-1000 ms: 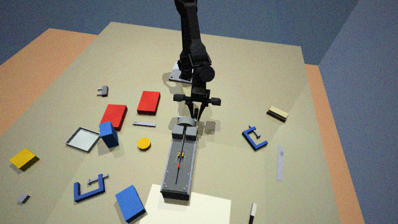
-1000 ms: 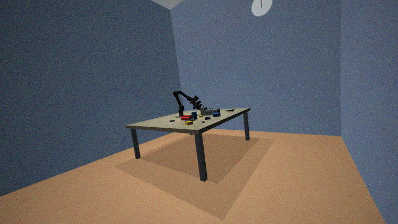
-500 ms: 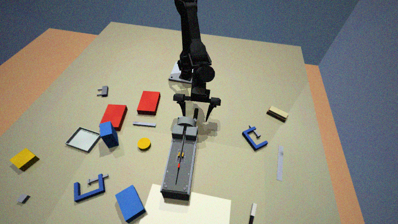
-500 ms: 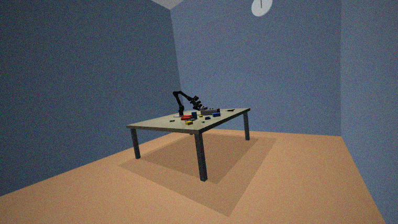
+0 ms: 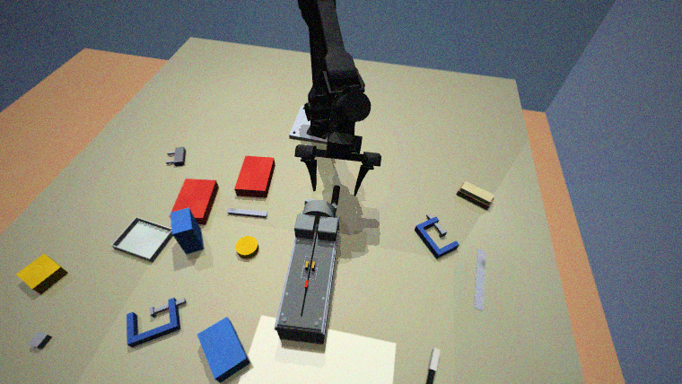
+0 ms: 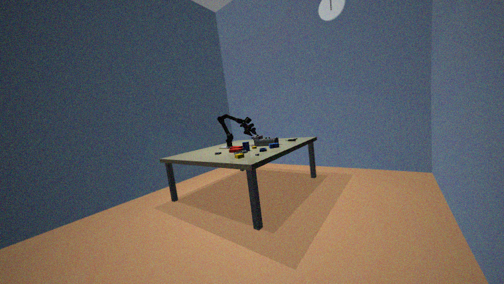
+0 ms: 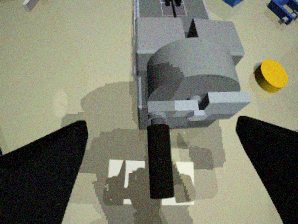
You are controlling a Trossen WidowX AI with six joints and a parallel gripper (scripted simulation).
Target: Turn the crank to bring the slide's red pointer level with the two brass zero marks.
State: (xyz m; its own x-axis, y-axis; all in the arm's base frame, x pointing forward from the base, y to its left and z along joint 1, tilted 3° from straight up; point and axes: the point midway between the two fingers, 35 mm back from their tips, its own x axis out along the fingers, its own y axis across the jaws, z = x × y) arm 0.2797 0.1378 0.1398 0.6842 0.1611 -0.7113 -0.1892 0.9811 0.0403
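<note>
The dark crank handle lies 2 cm behind my gripper tip and 3 cm below it. The rest, counted from my gripper tip: tan block (20 cm behind, 33 cm to the left, 10 cm below); red pointer (21 cm ahead, 1 cm to the left, 4 cm below); grey strip (4 cm ahead, 36 cm to the left, 12 cm below).
</note>
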